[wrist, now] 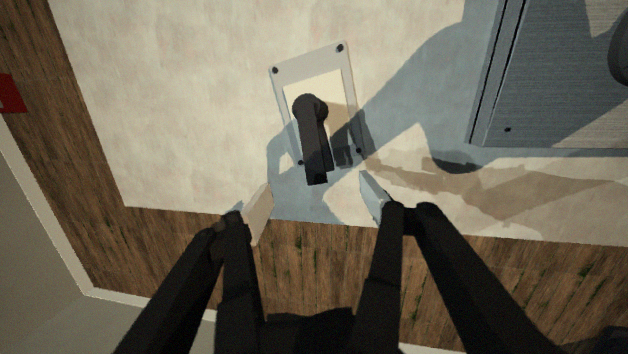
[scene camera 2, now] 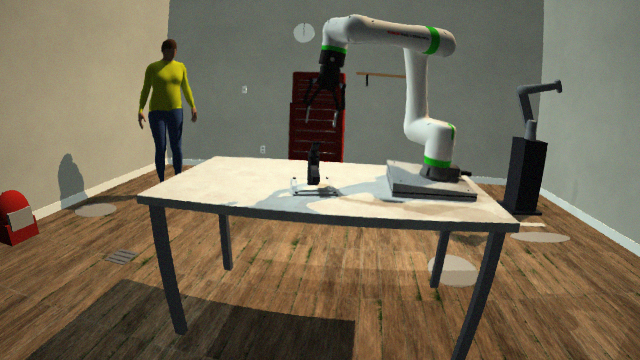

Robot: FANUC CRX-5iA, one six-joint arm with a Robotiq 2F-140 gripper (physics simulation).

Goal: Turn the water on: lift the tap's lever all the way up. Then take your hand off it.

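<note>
The black tap (scene camera 2: 313, 172) (wrist: 322, 111) stands upright on a pale base plate (wrist: 306, 66) on the table. Its dark lever (scene camera 2: 315, 146) (wrist: 311, 145) is at the top; in the wrist view it runs from the round body toward the gripper, with the spout partly hidden beneath it. In the scene view the lever's end stands high over the body, but its exact angle is hard to tell. My gripper (scene camera 2: 321, 123) (wrist: 315, 188) is open and empty. Its fingertips are above the lever and apart from it, one to each side in the wrist view.
The robot's base plate (scene camera 2: 432, 189) (wrist: 545, 95) stands on the table (scene camera 2: 240, 175) (wrist: 165, 100) to the right of the tap. A person in yellow (scene camera 2: 166, 85) stands behind the table at the left. A red tool cabinet (scene camera 2: 300, 135) stands at the back.
</note>
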